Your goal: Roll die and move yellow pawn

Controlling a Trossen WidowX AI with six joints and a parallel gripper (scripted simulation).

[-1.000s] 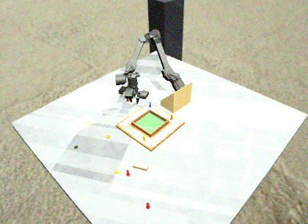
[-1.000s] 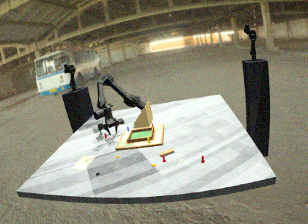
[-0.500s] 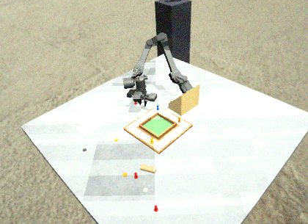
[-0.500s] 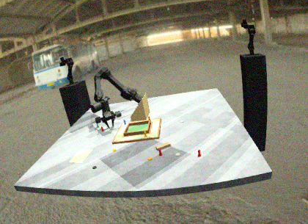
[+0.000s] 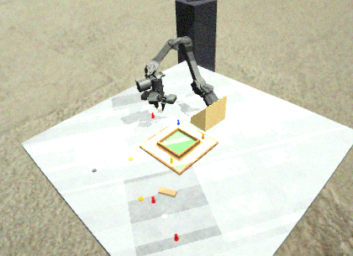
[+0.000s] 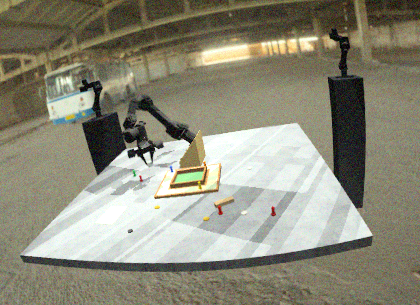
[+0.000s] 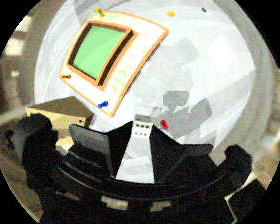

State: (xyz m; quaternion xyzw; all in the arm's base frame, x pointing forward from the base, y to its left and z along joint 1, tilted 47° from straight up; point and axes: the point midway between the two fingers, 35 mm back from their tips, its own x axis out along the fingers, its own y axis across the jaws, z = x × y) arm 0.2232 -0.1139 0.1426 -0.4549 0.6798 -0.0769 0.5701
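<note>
The yellow pawn lies 29 cm to the left of my gripper tip, 15 cm ahead of it and 6 cm below it. The rest, counted from my gripper tip: white die right at my gripper tip; blue pawn 9 cm to the left, 6 cm below, 5 cm behind; green pawn 15 cm to the right, 7 cm below, 6 cm behind.
</note>
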